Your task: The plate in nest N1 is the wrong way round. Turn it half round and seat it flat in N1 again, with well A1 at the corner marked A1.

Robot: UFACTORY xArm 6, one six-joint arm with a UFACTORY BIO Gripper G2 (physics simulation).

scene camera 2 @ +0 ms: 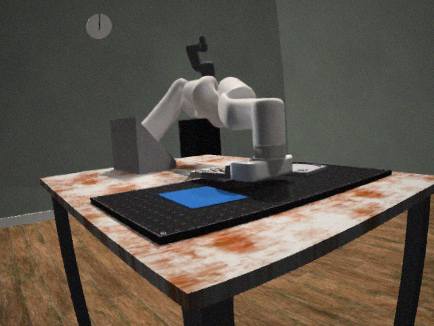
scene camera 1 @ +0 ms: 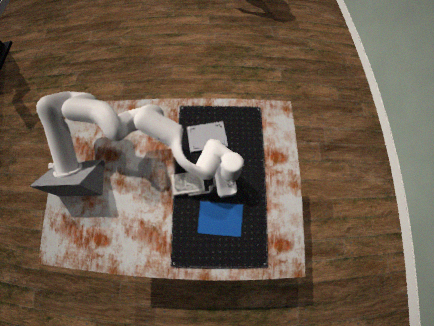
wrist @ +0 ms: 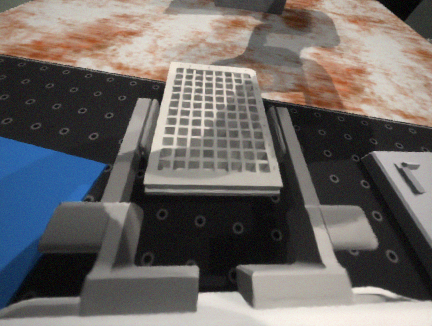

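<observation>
A pale well plate (scene camera 1: 184, 183) (scene camera 2: 209, 173) (wrist: 214, 130) with a grid of square wells is held level, wells up, low over the black board. Its far right corner in the wrist view looks cut. The A1 lettering is not legible. My gripper (scene camera 1: 199, 186) (wrist: 214, 122) is shut on the plate, one finger at each long side. A light grey nest (scene camera 1: 206, 135) (scene camera 2: 309, 168) (wrist: 422, 215) with corner brackets lies apart from the plate, to the right in the wrist view. No plate shows in it. Its label cannot be read. Whether the plate touches the board is unclear.
A flat blue rectangle (scene camera 1: 220, 225) (scene camera 2: 192, 197) (wrist: 35, 200) lies on the perforated black board (scene camera 1: 220, 255) (scene camera 2: 130, 215) (wrist: 50, 107), on the opposite side of the gripper from the nest. The board lies on a rust-stained white table (scene camera 1: 105, 250) (scene camera 2: 235, 245) (wrist: 100, 30).
</observation>
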